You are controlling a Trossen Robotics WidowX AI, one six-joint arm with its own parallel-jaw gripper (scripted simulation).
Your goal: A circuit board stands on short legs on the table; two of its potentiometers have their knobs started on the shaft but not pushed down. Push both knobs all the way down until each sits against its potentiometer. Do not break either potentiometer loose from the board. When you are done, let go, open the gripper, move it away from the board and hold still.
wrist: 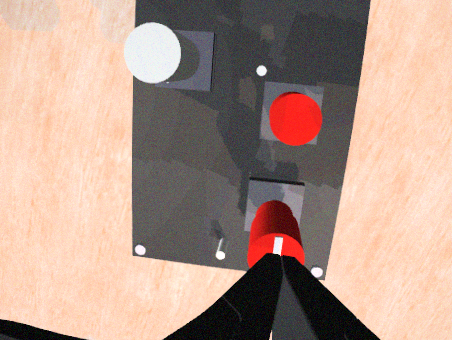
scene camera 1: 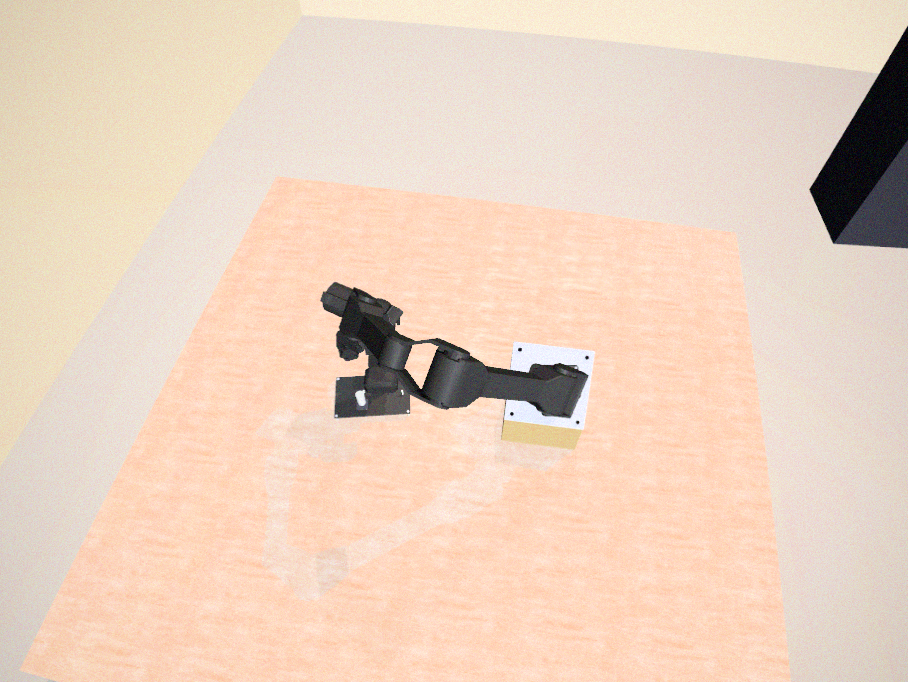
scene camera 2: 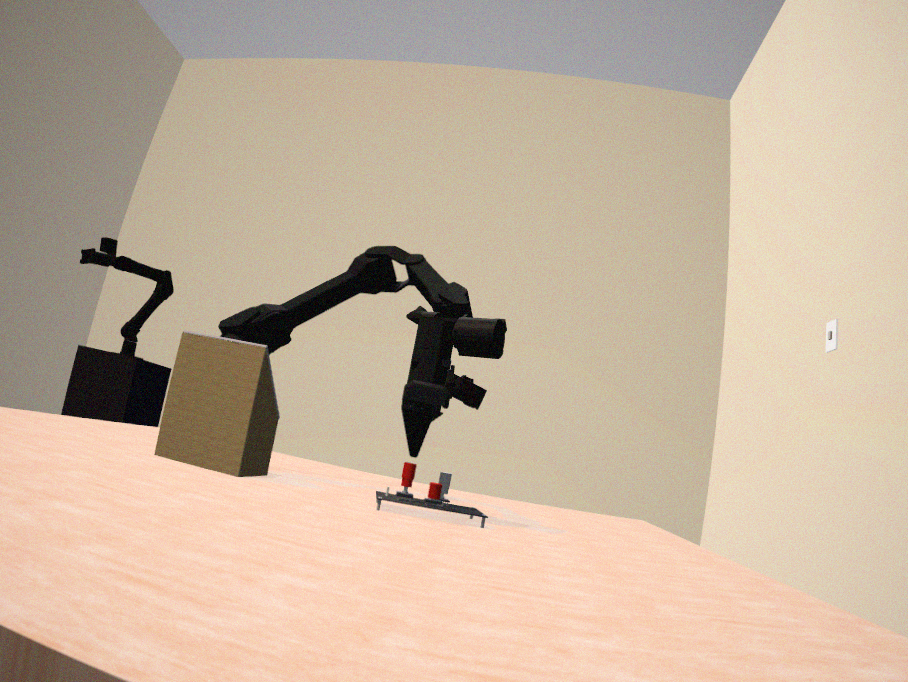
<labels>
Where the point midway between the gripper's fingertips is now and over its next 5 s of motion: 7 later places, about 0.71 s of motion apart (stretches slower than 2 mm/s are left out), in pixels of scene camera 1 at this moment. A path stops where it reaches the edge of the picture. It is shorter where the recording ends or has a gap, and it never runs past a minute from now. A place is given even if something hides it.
My gripper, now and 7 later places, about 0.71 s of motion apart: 387, 370; 388, 372; 388, 372; 388, 374; 389, 374; 388, 374; 388, 370; 372, 363
</labels>
